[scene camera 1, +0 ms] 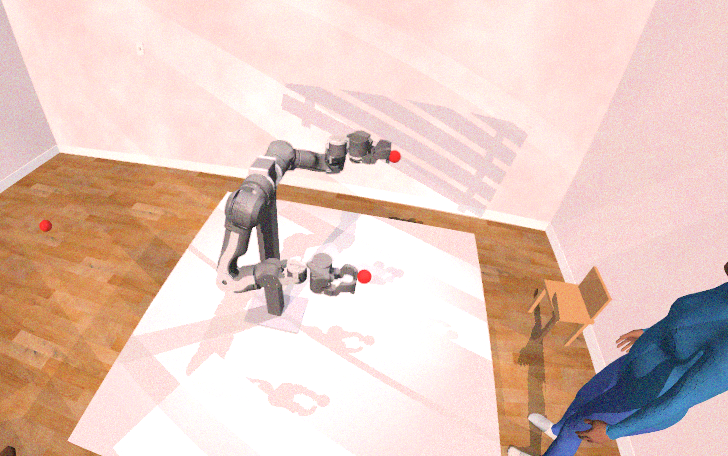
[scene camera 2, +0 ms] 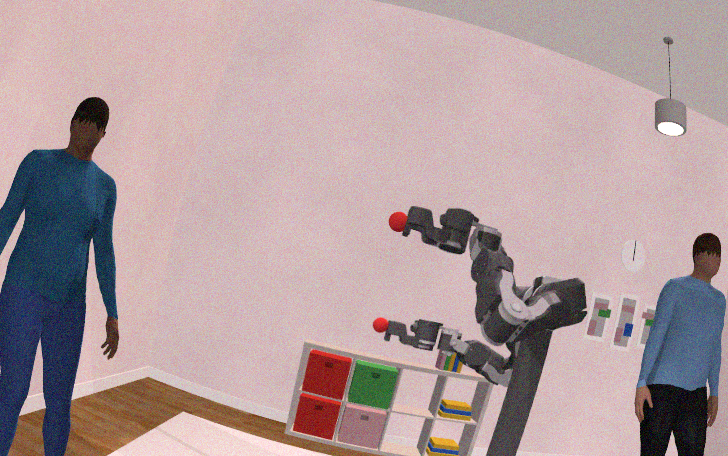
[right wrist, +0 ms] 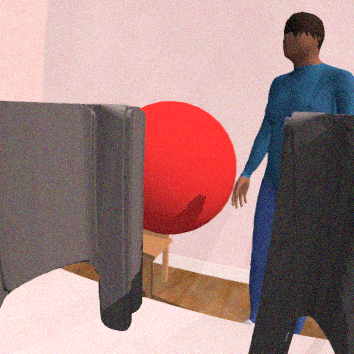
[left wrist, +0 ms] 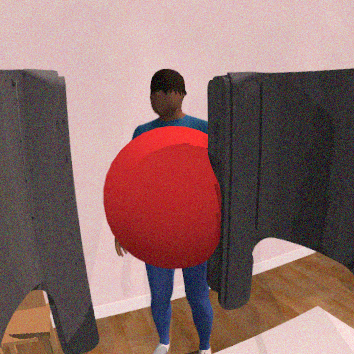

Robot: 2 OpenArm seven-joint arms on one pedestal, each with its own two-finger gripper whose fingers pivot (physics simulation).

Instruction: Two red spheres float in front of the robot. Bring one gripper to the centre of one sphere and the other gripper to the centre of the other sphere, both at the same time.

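Note:
You'd find my left gripper (scene camera 2: 406, 220) here, and it's visible again at (scene camera 1: 390, 153). My right gripper (scene camera 1: 356, 282) is there too, the same gripper (scene camera 2: 386, 330) showing from the other camera. There's a red sphere (left wrist: 161, 198), there's a red sphere (right wrist: 189, 171), and I can see a pedestal (scene camera 1: 267, 231) as well.

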